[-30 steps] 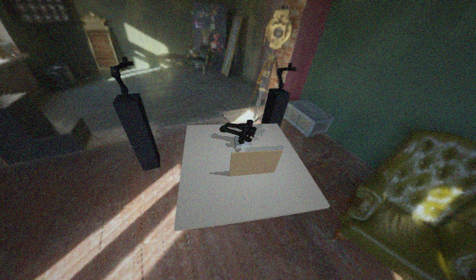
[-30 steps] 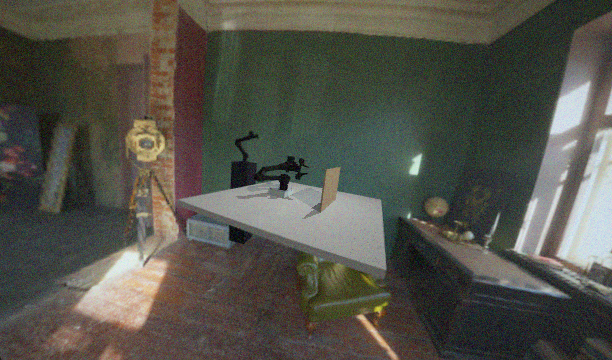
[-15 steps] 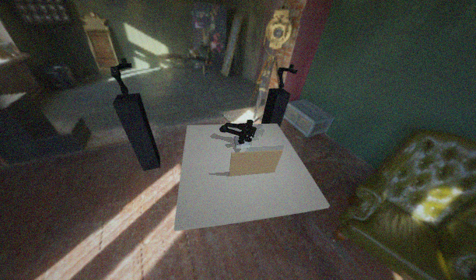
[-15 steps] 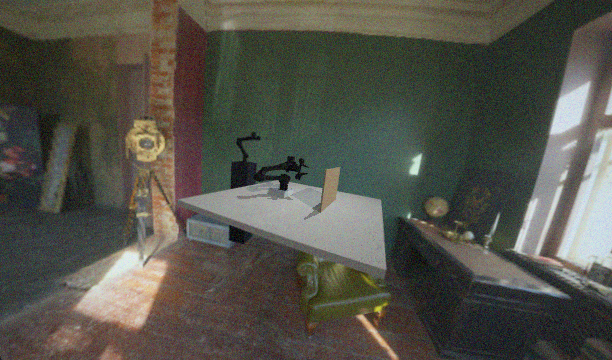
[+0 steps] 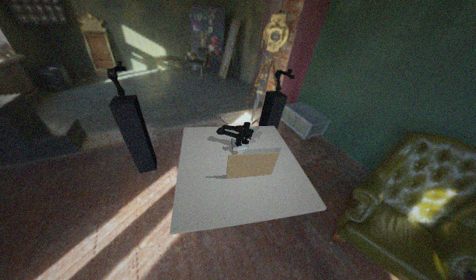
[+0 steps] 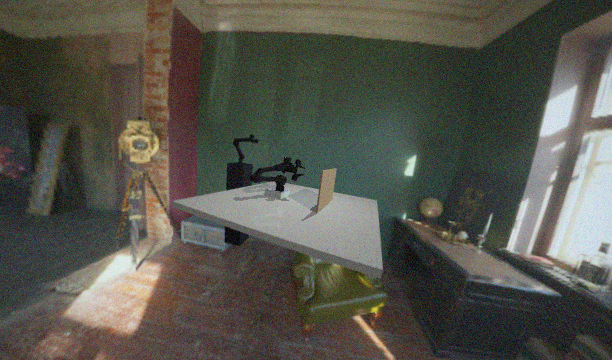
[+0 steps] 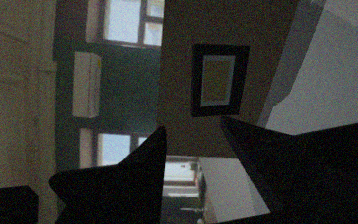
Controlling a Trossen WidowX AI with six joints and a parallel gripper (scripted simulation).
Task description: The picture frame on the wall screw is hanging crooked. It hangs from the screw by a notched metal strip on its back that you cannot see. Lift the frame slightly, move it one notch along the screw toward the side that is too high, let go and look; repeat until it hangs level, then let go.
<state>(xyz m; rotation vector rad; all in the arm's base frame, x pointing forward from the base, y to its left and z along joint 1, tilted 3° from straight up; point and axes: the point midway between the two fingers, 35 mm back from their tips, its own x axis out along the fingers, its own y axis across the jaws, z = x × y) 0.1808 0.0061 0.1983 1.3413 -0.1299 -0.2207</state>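
Now: the picture frame 20 cm ahead of my gripper tip, 9 cm below it and 6 cm to the right of it. From my gripper tip the other things lie so: tan wall panel: 21 cm ahead, 10 cm below, 5 cm to the right.
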